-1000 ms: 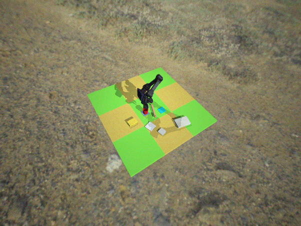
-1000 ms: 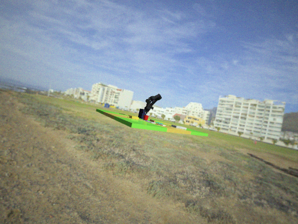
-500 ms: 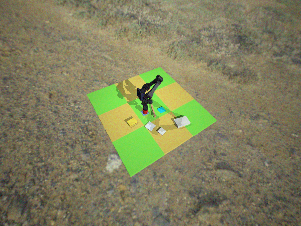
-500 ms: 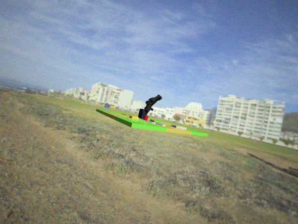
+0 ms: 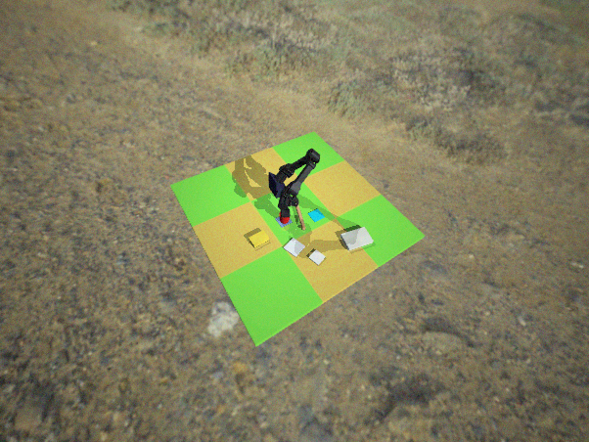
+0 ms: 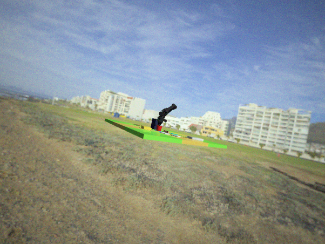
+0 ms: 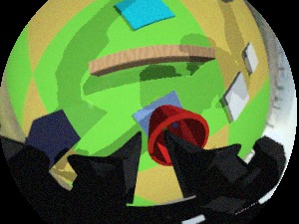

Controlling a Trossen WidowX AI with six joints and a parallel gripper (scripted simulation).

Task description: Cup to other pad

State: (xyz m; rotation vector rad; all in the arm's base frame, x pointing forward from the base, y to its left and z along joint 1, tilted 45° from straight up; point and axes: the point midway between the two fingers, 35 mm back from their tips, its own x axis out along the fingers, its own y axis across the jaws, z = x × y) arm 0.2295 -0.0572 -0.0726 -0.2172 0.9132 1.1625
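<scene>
The red cup lies 3 cm ahead of my gripper tip, 2 cm to the right of it and 1 cm below it. Round my gripper tip: wooden stick 6 cm ahead, 9 cm to the left, 4 cm below; cyan pad 10 cm ahead, 20 cm to the left, 6 cm below; yellow block 7 cm ahead, 24 cm to the right, 3 cm below.
</scene>
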